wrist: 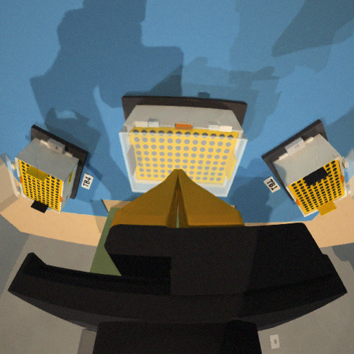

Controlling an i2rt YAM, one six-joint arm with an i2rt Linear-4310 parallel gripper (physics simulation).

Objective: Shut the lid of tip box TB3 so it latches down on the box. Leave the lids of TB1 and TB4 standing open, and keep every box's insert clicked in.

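Note:
The middle tip box [185, 116] stands on a dark base; its label does not show, but it sits between TB4 and TB1. Its clear lid [242, 155] lies over the yellow insert [180, 150]; whether it is latched cannot be told. My gripper [177, 175] is shut and empty, its tips over the front part of this lid; contact cannot be told. TB4 [52, 156] is at the left with its clear lid [8, 182] standing open at the image edge. TB1 [307, 156] is at the right, its lid [350, 167] open. Both their yellow inserts show seated in the boxes.
The boxes stand on a blue surface [210, 45] with a tan edge [55, 226]. The label TB4 [87, 181] and the label TB1 [271, 184] lie beside their boxes. A green piece [102, 257] shows partly behind my gripper.

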